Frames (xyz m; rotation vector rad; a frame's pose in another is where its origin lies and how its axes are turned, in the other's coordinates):
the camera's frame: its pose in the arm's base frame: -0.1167 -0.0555 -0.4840 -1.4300 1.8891 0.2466
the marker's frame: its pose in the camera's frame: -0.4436 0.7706 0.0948 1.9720 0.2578 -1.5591
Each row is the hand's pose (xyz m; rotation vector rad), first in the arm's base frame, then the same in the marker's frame.
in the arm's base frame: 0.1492 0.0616 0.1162 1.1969 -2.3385 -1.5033
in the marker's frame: 0.5347 0.7559 0.7314 2.2243 0.2236 -1.2451
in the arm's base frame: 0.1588 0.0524 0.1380 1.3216 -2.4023 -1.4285
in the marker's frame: 0.5513 0.7605 0.7503 2.3147 0.2620 -1.3079
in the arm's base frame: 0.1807 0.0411 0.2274 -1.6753 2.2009 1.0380
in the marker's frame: 0.6021 0.7525 0.8274 2.5931 0.5663 -1.5353
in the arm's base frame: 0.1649 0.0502 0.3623 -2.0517 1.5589 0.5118
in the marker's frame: 0.6700 0.6886 0.9266 -2.0722 -1.0081 1.3392
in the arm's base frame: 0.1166 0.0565 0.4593 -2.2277 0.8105 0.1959
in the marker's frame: 0.7282 0.6129 0.9782 -1.4278 -1.3827 1.0954
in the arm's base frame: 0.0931 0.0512 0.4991 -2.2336 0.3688 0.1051
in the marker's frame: 0.7594 0.5826 0.9947 -1.0508 -1.5731 0.9841
